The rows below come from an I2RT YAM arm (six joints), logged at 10 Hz.
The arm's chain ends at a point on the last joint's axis. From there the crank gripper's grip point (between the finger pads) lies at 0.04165 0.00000 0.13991 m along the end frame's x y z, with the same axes.
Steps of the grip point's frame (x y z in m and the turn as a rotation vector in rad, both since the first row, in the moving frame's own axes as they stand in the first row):
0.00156 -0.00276 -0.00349 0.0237 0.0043 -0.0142
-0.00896 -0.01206 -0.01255 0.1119 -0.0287 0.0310
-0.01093 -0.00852 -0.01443 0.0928 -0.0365 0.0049
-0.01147 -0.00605 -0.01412 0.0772 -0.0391 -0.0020
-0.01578 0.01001 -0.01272 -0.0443 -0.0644 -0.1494
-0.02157 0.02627 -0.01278 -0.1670 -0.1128 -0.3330
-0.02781 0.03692 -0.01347 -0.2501 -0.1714 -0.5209
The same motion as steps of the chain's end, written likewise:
0.00099 0.00115 -0.00326 0.0237 0.0043 -0.0142
-0.00516 0.00240 -0.01288 0.1119 -0.0287 0.0310
-0.00584 0.00432 -0.01526 0.0928 -0.0365 0.0049
-0.00596 0.00488 -0.01522 0.0772 -0.0391 -0.0020
-0.00672 0.00930 -0.01510 -0.0443 -0.0644 -0.1494
-0.00748 0.01403 -0.01570 -0.1670 -0.1128 -0.3330
-0.00802 0.01749 -0.01658 -0.2501 -0.1714 -0.5209

